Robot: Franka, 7 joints.
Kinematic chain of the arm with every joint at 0, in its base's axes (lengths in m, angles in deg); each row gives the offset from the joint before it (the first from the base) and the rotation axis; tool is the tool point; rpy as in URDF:
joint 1: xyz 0 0 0.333 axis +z
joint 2: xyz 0 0 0 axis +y
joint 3: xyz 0 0 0.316 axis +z
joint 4: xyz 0.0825 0 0 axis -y
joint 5: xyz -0.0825 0 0.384 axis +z
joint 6: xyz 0 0 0 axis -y
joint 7: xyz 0.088 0 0 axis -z
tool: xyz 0 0 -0.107 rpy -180 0 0
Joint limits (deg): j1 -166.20..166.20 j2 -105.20..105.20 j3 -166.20..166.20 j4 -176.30..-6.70 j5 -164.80..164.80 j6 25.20..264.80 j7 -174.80..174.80
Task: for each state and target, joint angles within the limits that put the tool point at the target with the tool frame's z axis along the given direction. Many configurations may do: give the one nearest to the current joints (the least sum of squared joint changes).
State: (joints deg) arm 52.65 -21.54 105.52 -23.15 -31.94 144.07 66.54
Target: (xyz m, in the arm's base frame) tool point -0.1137 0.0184 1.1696 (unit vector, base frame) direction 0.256 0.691 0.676
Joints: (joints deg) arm 30.75 -7.94 83.17 -6.79 -52.31 130.53 66.54
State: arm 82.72 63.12 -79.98 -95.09 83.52 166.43 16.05
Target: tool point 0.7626 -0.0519 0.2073 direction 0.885 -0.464 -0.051
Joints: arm 34.10 102.01 -77.37 -66.24 69.24 194.85 16.05
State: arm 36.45 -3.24 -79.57 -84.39 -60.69 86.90 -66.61
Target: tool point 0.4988 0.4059 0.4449 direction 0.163 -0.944 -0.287
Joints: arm 75.64 37.79 -38.60 -76.11 -41.79 70.35 -66.61
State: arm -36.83 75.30 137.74 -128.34 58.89 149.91 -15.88
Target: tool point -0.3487 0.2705 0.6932 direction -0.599 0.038 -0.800
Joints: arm -21.80 28.29 166.20 -116.86 14.18 120.47 -15.88
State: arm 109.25 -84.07 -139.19 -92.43 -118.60 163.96 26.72
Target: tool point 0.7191 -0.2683 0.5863 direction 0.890 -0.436 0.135
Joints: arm 127.00 -52.00 -119.64 -51.15 -145.04 163.93 26.72
